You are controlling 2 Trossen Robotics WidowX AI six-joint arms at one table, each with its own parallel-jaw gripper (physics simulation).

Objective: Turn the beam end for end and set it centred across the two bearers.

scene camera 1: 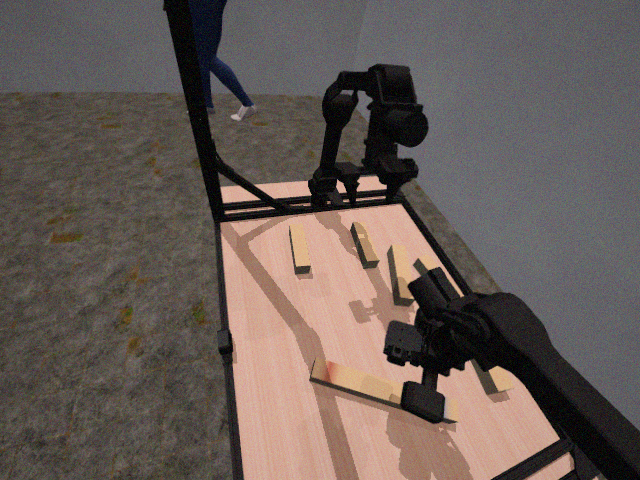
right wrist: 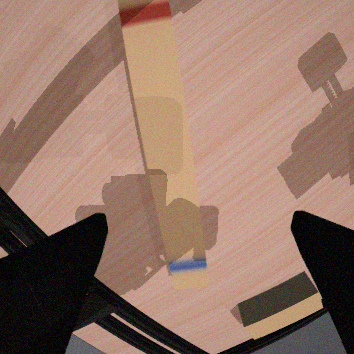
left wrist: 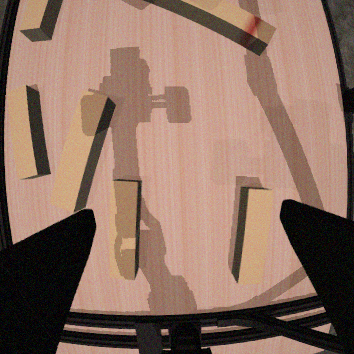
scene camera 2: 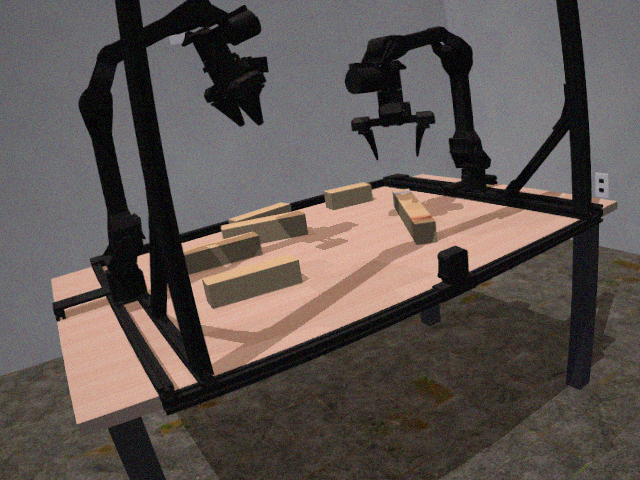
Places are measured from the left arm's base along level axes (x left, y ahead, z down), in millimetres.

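Pixels of known places: left gripper, fingertip midpoint: (scene camera 1: pixel 370 206) (left wrist: pixel 189 214) (scene camera 2: pixel 251 125); right gripper, fingertip midpoint: (scene camera 1: pixel 408 369) (right wrist: pixel 201 222) (scene camera 2: pixel 397 158); left arm's base at its link origin: (scene camera 1: pixel 318 201) (left wrist: pixel 184 334) (scene camera 2: pixel 129 297); right arm's base at its link origin: (scene camera 2: pixel 475 189).
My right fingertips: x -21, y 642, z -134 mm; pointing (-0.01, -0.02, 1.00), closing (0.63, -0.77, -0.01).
Ahead of a thing's pixels: the offset from my right fingertips to its top centre.
The beam @(dx -16, dy +12, dz +109 mm) (scene camera 1: pixel 361 382) (scene camera 2: pixel 413 214) (left wrist: pixel 230 15) (right wrist: pixel 160 125) lies flat on the table, slanted, its red-banded end at the left in scene camera 1 and its blue-banded end at the right. Two near-parallel wooden blocks, one @(dx -105, dy -434, dz +109 mm) (scene camera 1: pixel 299 249) (scene camera 2: pixel 253 281) (left wrist: pixel 255 235) and another @(dx +117, dy -410, dz +109 mm) (scene camera 1: pixel 366 248) (scene camera 2: pixel 224 253) (left wrist: pixel 125 215), lie apart like bearers. My left gripper (scene camera 2: pixel 251 124) (left wrist: pixel 189 214) is open and empty, high above them. My right gripper (scene camera 2: pixel 397 156) (right wrist: pixel 201 222) is open and empty above the beam's blue-banded half; its fingertips are hidden in scene camera 1.
Three similar plain blocks lie nearer the wall-side edge: one @(dx +185, dy -273, dz +103 mm) (scene camera 1: pixel 399 279) (scene camera 2: pixel 266 228) (left wrist: pixel 82 150), one @(dx +300, dy -228, dz +109 mm) (scene camera 1: pixel 424 263) (left wrist: pixel 25 135) beside it, and one @(dx +289, dy +39, dz +106 mm) (scene camera 1: pixel 493 379) (scene camera 2: pixel 347 196) (right wrist: pixel 277 305) farther off. A dark frame (scene camera 1: pixel 223 289) (scene camera 2: pixel 330 341) borders the table. A person (scene camera 1: pixel 227 77) stands behind.
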